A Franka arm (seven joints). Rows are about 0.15 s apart.
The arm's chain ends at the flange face. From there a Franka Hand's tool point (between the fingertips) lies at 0.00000 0.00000 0.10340 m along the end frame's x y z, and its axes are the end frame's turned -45 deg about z.
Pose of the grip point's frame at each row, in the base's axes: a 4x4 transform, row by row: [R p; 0 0 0 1], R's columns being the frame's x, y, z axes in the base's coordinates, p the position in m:
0.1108 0.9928 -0.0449 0.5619; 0.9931 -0.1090 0.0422 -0.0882; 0.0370 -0.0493 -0.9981 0.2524; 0 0 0 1
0.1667 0.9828 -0.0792 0.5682; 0.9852 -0.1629 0.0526 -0.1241; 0.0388 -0.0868 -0.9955 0.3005; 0 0 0 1
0.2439 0.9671 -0.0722 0.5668; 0.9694 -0.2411 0.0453 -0.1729; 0.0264 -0.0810 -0.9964 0.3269; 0 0 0 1
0.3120 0.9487 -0.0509 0.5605; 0.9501 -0.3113 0.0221 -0.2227; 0.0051 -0.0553 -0.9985 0.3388; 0 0 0 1
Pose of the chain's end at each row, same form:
0.7804 0.6237 -0.0449 0.5665; 0.6252 -0.7793 0.0422 -0.0926; -0.0087 -0.0610 -0.9981 0.3556; 0 0 0 1
0.8128 0.5771 -0.0792 0.5764; 0.5815 -0.8118 0.0526 -0.1295; -0.0339 -0.0888 -0.9955 0.4034; 0 0 0 1
0.8563 0.5114 -0.0722 0.5743; 0.5150 -0.8560 0.0453 -0.1776; -0.0386 -0.0759 -0.9964 0.4299; 0 0 0 1
0.8914 0.4502 -0.0509 0.5658; 0.4517 -0.8919 0.0221 -0.2250; -0.0355 -0.0427 -0.9985 0.4420; 0 0 0 1

